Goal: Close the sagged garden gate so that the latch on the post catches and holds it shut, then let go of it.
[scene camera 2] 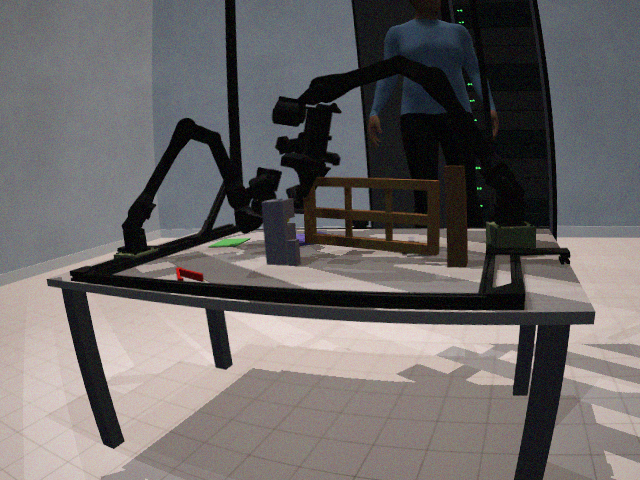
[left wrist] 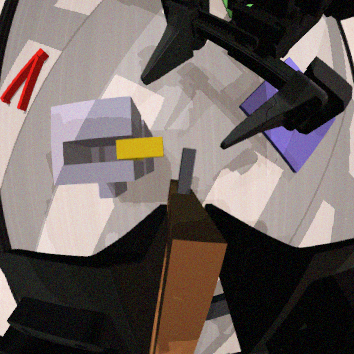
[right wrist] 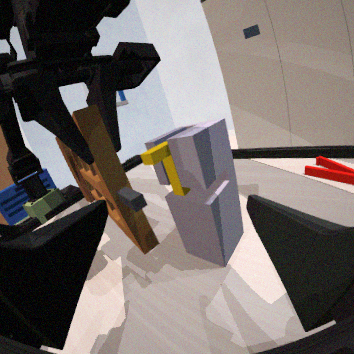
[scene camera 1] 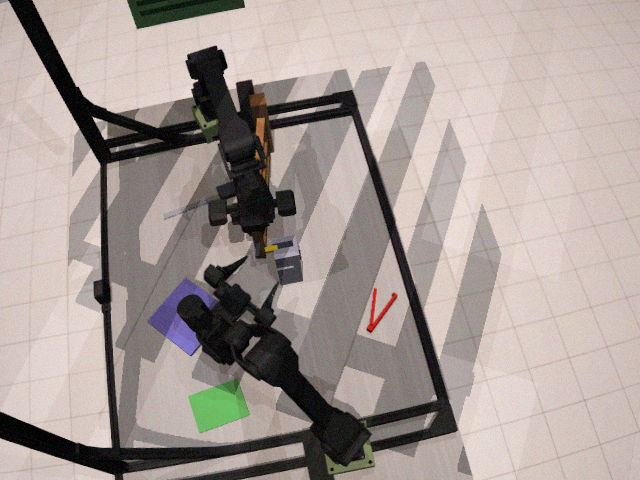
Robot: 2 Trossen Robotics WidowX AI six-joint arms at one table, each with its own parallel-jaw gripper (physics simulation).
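Frame: origin at the left arm's base, x ahead, y left, z up, level; metres.
Where they show: left gripper, fingertip midpoint: (scene camera 2: 306, 196) (left wrist: 185, 210) (right wrist: 104, 156) (scene camera 1: 256, 234); right gripper, fingertip midpoint: (left wrist: 178, 109) (right wrist: 178, 204) (scene camera 1: 262, 269); left arm's base, link origin: (scene camera 2: 510, 224) (right wrist: 39, 196) (scene camera 1: 213, 110); right arm's base, link origin: (scene camera 2: 136, 251) (scene camera 1: 347, 447).
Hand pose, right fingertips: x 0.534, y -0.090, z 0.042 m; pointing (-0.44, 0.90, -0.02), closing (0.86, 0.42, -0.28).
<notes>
Each offset is from my right fingertips to the top centre of the thing. "pt": to the spot under its first point.
The brown gate (scene camera 1: 261, 129) (scene camera 2: 433, 217) (left wrist: 192, 295) (right wrist: 142, 235) stands upright; its hinge post @[pt dx -0.380, dy +0.197, dz -0.007 m] (scene camera 2: 455, 217) is at the right in scene camera 2. A grey tab @[pt dx -0.048, dy +0.011, dz +0.004 m] (left wrist: 186, 170) (right wrist: 132, 199) sticks out of its free end. The lavender latch post @[pt dx +0.018, dy +0.062, dz -0.042 m] (scene camera 1: 292, 271) (scene camera 2: 276, 232) (left wrist: 95, 120) (right wrist: 195, 225) carries a yellow latch @[dx -0.023, dy +0.036, dz +0.030 m] (scene camera 1: 270, 249) (left wrist: 140, 148) (right wrist: 174, 175). In the left wrist view the tab lies right of the latch, with a gap between. My left gripper (left wrist: 185, 210) (right wrist: 104, 156) is shut on the gate's free end. My right gripper (scene camera 1: 262, 270) (left wrist: 178, 109) (right wrist: 178, 204) is open and empty, near the latch post.
A purple square @[pt dx -0.040, dy -0.234, dz -0.097 m] (scene camera 1: 173, 315) (left wrist: 300, 145) and a green sheet @[dx +0.207, dy -0.226, dz -0.104 m] (scene camera 1: 219, 405) (scene camera 2: 230, 242) lie on the table. A red V-shaped piece @[pt dx +0.193, dy +0.202, dz -0.090 m] (scene camera 1: 381, 313) (scene camera 2: 190, 273) (left wrist: 24, 80) lies beyond the latch post. A black frame (scene camera 1: 392, 232) runs around the table.
</notes>
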